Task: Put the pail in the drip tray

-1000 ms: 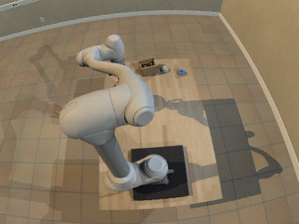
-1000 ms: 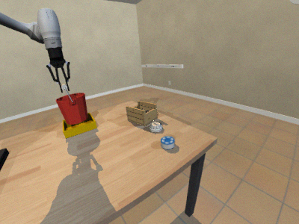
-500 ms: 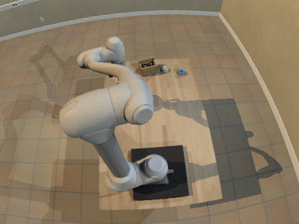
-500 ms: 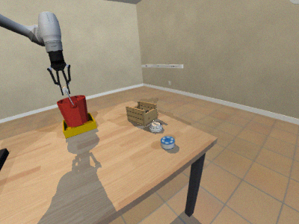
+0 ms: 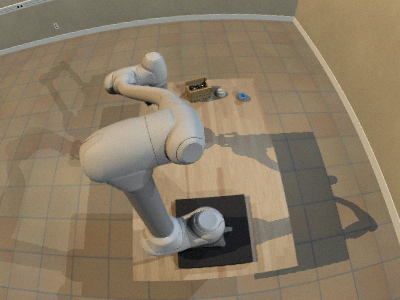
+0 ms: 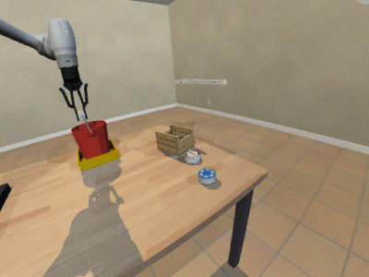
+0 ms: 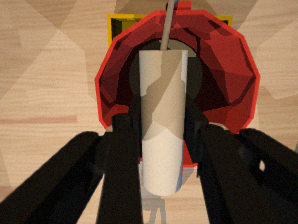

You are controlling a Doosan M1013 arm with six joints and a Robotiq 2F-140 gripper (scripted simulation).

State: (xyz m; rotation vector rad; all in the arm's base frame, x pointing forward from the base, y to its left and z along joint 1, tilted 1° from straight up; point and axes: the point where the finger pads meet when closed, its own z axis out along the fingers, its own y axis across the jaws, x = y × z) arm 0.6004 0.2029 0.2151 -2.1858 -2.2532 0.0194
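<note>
My hand is 9 cm above the red pail and 1 cm short of it. Round my hand: white cylindrical grip: 3 cm below, 1 cm ahead; yellow drip tray: 24 cm below, 2 cm ahead; wooden crate: 41 cm ahead, 21 cm below, 20 cm to the right.
</note>
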